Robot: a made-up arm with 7 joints. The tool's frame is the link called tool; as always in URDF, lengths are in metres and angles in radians. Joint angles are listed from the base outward. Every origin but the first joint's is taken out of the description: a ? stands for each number. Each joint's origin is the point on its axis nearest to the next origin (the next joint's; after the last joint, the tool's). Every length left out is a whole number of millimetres.
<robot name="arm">
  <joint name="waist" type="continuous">
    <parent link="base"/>
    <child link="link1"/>
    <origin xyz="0.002 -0.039 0.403" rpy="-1.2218 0 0"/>
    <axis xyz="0 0 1"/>
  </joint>
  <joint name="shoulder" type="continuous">
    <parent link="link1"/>
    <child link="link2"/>
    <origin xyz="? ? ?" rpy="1.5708 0 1.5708"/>
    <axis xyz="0 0 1"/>
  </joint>
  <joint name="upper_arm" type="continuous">
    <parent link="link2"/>
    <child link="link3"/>
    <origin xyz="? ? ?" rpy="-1.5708 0 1.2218"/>
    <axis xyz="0 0 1"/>
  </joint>
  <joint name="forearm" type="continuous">
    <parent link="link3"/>
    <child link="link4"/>
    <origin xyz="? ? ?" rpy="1.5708 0 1.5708"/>
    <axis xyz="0 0 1"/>
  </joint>
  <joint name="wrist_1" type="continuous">
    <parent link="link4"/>
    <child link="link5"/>
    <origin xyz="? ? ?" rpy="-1.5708 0 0"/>
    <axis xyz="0 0 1"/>
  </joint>
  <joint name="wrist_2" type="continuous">
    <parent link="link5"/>
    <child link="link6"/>
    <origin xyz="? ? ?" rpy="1.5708 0 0"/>
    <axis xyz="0 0 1"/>
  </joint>
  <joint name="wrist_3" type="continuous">
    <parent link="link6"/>
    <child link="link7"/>
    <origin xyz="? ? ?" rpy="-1.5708 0 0"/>
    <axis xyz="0 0 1"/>
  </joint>
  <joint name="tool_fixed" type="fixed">
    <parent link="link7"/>
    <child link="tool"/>
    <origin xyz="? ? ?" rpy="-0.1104 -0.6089 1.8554"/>
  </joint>
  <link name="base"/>
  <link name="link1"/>
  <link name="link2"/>
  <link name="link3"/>
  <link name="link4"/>
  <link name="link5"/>
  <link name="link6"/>
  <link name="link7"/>
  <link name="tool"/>
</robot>
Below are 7 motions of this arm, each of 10 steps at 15 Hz.
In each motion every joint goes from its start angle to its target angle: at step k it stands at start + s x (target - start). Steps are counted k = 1, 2, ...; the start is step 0. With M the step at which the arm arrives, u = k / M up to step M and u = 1 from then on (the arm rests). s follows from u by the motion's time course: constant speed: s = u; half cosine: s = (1 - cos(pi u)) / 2; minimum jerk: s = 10 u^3 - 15 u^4 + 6 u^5.
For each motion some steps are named. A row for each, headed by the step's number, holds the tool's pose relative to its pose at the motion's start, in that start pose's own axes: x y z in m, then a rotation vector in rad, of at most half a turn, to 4 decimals.
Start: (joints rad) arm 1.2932 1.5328 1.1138 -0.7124 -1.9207 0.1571 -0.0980
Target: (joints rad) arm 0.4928 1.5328 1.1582 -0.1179 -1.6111 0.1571 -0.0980
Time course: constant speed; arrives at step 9
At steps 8, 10:
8: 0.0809 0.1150 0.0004 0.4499 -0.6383 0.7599
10: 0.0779 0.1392 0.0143 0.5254 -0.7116 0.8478

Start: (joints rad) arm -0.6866 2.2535 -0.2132 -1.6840 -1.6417 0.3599 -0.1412
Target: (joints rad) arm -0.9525 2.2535 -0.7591 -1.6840 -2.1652 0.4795 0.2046
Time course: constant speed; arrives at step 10
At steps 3, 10:
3: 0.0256 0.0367 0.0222 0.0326 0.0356 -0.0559
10: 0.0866 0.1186 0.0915 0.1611 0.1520 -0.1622

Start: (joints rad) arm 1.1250 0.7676 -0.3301 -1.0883 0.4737 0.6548 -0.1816
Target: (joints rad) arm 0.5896 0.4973 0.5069 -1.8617 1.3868 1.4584 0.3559
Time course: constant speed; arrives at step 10
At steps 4, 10:
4: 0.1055 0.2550 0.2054 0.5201 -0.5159 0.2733
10: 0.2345 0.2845 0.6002 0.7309 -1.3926 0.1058

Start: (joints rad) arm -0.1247 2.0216 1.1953 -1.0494 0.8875 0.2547 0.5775
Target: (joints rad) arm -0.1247 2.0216 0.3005 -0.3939 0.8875 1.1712 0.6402
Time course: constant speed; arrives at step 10
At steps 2, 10:
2: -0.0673 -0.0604 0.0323 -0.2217 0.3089 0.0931
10: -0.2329 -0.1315 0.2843 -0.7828 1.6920 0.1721

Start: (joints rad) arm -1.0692 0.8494 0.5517 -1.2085 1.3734 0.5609 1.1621
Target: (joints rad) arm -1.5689 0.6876 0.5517 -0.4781 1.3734 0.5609 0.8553
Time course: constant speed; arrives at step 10
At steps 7, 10:
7: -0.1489 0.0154 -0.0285 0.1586 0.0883 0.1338
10: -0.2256 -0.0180 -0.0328 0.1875 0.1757 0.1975

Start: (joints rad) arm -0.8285 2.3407 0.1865 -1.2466 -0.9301 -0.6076 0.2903
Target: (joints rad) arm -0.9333 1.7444 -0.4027 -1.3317 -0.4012 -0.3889 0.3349
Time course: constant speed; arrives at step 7
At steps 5, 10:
5: 0.1971 0.2357 -0.2737 0.6157 -0.0967 0.5012
10: 0.2421 0.3835 -0.3382 0.8626 -0.1703 0.6945

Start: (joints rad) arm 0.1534 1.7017 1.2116 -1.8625 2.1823 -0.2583 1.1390
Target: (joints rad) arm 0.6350 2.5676 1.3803 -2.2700 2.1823 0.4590 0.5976
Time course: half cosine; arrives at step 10
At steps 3, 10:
3: -0.0825 -0.0942 0.0000 -0.2621 0.3140 0.0616
10: -0.2352 -0.4619 0.2350 -1.4674 1.1267 0.6563

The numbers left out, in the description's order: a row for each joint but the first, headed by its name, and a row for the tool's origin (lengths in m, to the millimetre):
shoulder: 0.017 0.008 0
upper_arm: 0.386 -0.138 0
forearm: -0.009 -0.043 0
wrist_1: 0.043 -0.473 0
wrist_2: 0.007 -0.003 0
wrist_3: 0.021 0.001 0
tool: -0.021 0.007 0

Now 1 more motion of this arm.
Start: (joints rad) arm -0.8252 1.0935 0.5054 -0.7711 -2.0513 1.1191 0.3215
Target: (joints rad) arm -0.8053 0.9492 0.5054 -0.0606 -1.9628 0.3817 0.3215
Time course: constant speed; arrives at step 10
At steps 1, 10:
1: 0.0394 -0.0134 0.0047 0.0299 -0.0949 -0.0939
10: 0.3242 -0.2191 0.1335 0.2714 -1.0690 -0.7836

